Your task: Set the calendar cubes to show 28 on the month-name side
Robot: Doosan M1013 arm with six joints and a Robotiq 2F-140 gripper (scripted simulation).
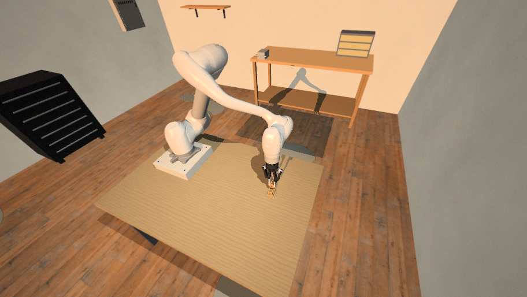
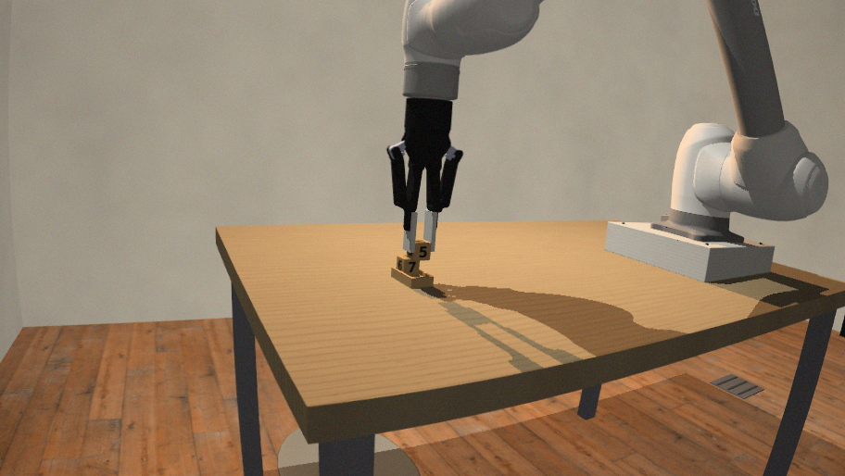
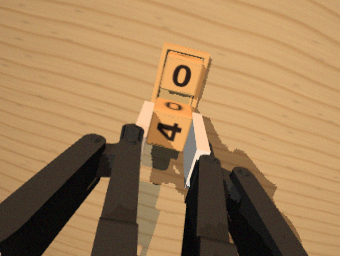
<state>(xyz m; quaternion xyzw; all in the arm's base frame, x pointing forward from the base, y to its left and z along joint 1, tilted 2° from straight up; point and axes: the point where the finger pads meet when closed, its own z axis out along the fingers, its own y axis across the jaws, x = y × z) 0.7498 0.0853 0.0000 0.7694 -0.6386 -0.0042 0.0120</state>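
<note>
The wooden calendar tray lies 8 cm below my hand and 2 cm to the right of it.
</note>
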